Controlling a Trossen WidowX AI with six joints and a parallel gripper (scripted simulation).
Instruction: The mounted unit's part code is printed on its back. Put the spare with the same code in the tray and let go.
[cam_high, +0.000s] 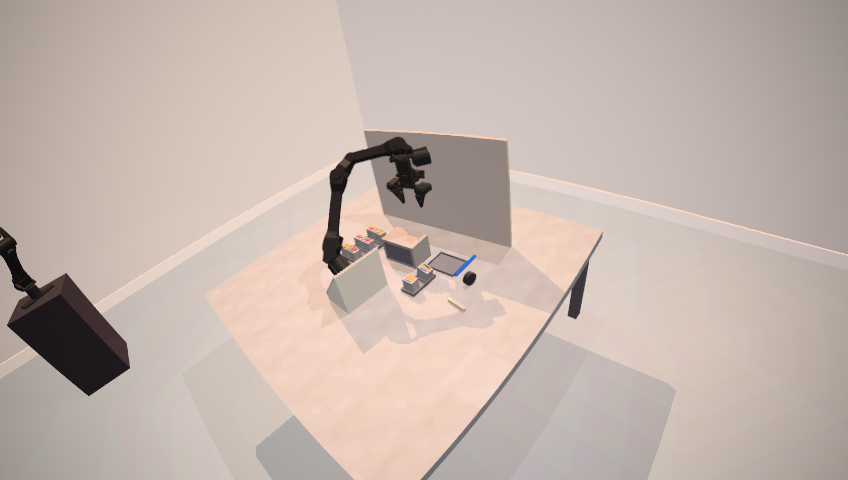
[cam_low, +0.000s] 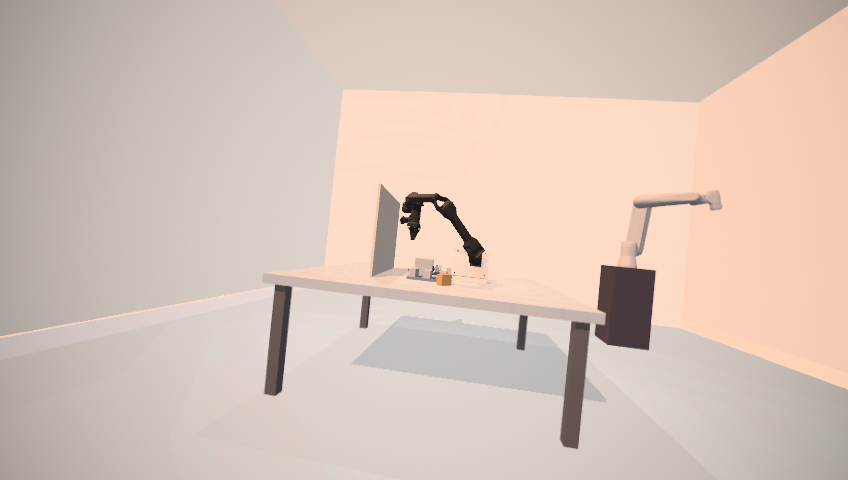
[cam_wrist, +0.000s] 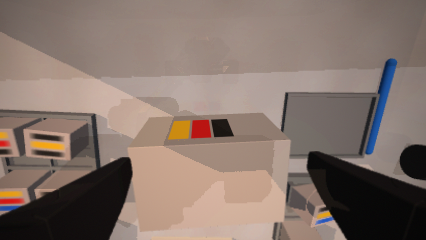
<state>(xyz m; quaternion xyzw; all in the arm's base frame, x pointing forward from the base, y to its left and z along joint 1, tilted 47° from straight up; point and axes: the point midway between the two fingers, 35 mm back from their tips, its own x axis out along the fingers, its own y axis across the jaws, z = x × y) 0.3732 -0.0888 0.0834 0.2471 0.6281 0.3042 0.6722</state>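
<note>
My gripper tip is 230 mm to the right of the spare block, 160 mm above it and 70 mm past it. The rest, counted from my gripper tip: grey tray (200 mm below, 180 mm to the right, 40 mm behind); then tall grey panel (150 mm ahead, 30 mm above, 20 mm to the left); then mounted unit (150 mm below, 80 mm behind).
</note>
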